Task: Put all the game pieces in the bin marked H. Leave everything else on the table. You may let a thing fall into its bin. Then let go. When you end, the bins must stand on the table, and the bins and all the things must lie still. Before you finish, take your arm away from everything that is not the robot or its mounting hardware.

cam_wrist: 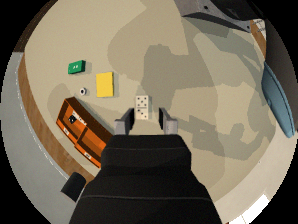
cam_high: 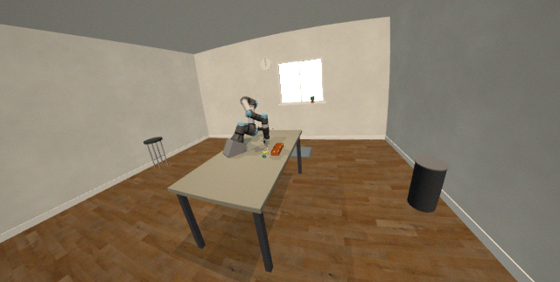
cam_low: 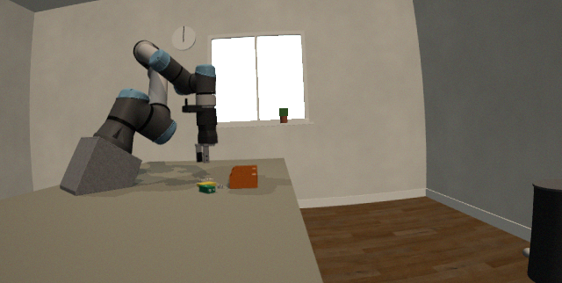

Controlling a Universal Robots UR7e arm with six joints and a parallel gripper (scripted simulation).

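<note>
Right now my hand is 170 mm short of the dark piece, 90 mm to the left of it and 70 mm above it. Round my hand: yellow flat piece (90 mm to the right, 80 mm below, 40 mm ahead); orange bin (150 mm ahead, 60 mm below); grey thing (120 mm to the right, 100 mm ahead, 80 mm below).
</note>
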